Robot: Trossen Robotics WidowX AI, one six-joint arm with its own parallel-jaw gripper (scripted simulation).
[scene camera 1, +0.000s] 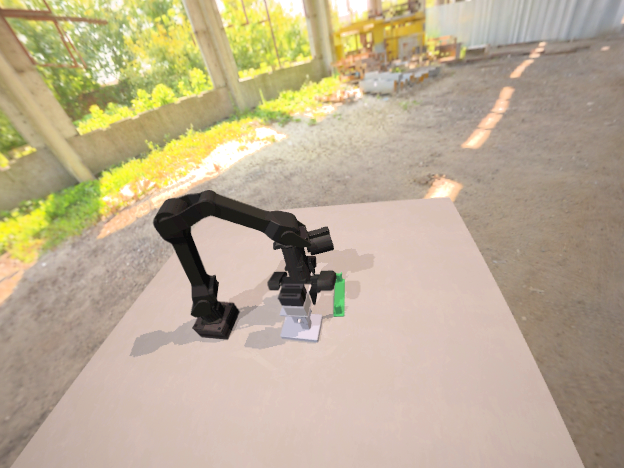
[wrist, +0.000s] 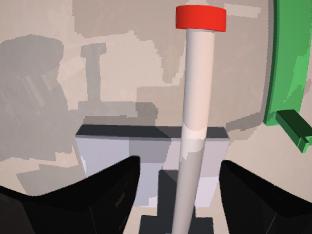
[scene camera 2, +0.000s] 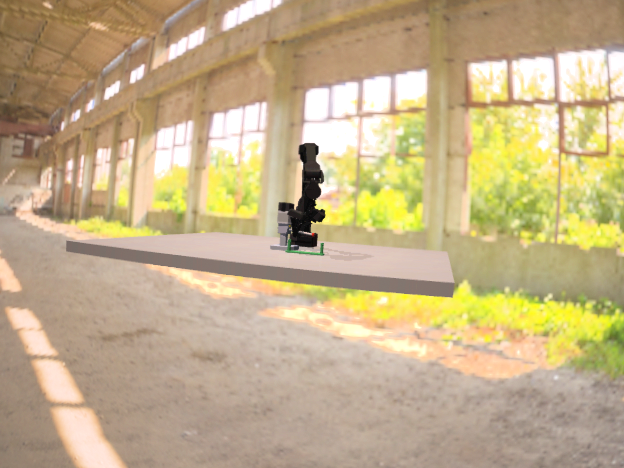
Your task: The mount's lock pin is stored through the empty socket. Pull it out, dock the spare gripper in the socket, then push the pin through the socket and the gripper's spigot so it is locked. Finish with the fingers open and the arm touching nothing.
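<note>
My gripper is visible in the pictures, and I find it in the wrist view and in scene camera 2 as well. A spare gripper can be seen too, and so can a grey mount.
</note>
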